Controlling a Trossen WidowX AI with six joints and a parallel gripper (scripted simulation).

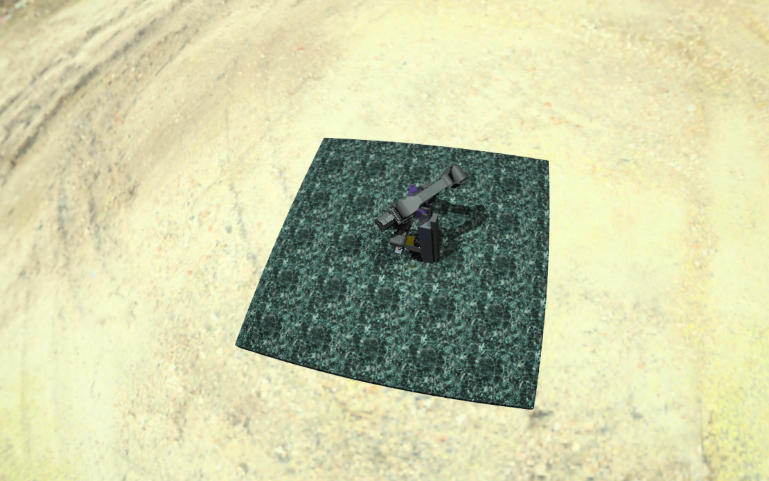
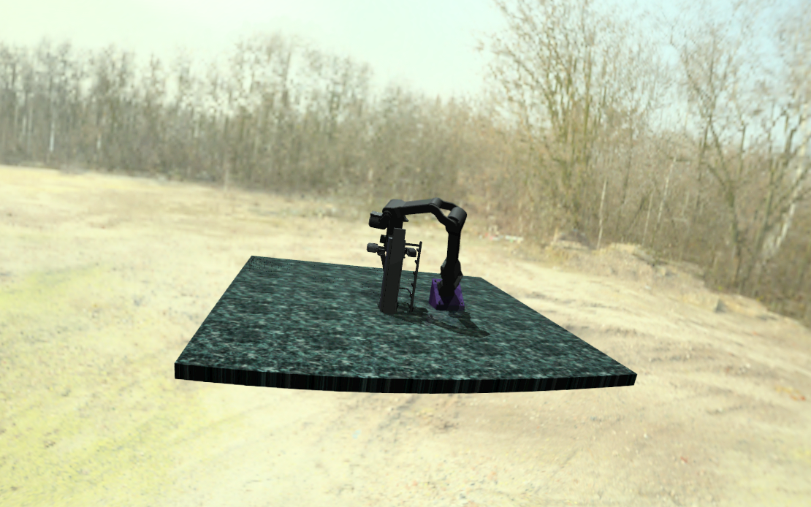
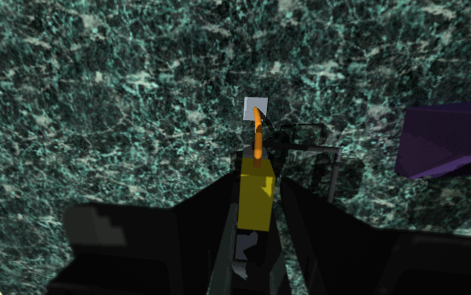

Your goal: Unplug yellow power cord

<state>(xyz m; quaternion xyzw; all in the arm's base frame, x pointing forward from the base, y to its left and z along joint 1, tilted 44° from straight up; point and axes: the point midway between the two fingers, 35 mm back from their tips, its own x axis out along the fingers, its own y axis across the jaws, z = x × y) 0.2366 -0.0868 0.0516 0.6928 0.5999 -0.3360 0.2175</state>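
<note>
Right now my gripper tip is 40 mm to the right of the yellow plug and 10 mm above it. Also, from my gripper tip: thin black ladder-like rail 110 mm to the left, 70 mm behind, 10 mm above; black power strip 110 mm to the left, 20 mm ahead, 10 mm above.
</note>
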